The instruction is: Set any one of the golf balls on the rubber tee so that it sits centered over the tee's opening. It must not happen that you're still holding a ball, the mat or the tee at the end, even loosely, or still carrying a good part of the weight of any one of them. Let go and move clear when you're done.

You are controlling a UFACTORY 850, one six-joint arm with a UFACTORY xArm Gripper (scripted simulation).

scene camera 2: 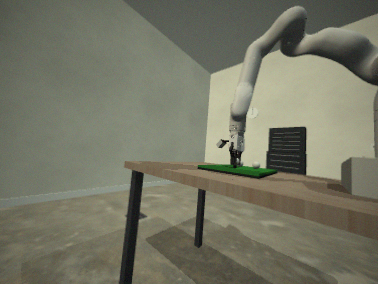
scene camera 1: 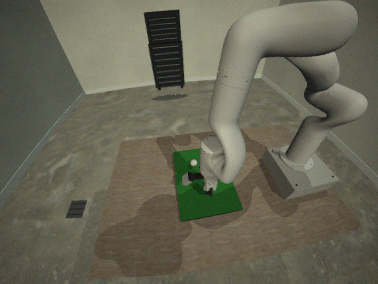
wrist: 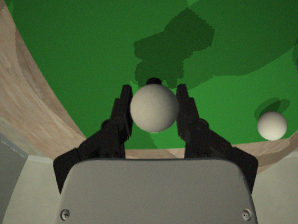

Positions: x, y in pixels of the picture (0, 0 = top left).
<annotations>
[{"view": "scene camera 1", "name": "mat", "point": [193, 203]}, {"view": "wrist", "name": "gripper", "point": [154, 95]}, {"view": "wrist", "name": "mat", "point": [232, 65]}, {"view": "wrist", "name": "white golf ball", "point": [154, 108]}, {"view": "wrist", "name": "white golf ball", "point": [270, 124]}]
</annotations>
